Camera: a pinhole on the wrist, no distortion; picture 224 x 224 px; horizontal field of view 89.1 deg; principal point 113.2 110.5 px. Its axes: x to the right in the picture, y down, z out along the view. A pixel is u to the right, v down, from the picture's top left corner.
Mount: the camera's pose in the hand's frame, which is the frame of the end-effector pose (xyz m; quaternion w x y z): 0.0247 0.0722 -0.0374 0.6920 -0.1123 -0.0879 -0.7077
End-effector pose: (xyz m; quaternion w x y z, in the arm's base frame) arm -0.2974 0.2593 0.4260 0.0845 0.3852 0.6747 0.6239
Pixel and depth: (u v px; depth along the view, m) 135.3 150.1 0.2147
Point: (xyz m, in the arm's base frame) -0.2277 0.4574 0.5101
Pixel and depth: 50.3 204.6 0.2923
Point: -0.2518 0.5593 0.7637
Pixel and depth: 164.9 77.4 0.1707
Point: -0.1753 0.3596 0.4302
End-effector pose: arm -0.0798 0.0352 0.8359 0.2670 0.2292 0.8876 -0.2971
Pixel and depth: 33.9 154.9 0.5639
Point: 0.1859 0.2836 0.1631
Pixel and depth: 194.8 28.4 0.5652
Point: 0.3272 -0.5726 0.6909
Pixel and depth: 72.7 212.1 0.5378
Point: -0.1159 0.1825 0.0753
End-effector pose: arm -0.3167 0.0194 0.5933 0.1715 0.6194 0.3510 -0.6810
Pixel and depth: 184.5 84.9 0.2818
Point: -0.5282 -0.1717 0.6239
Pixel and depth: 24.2 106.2 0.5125
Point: -0.1681 -0.6282 0.3988
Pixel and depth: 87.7 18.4 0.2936
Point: -0.3008 -0.3375 0.7241
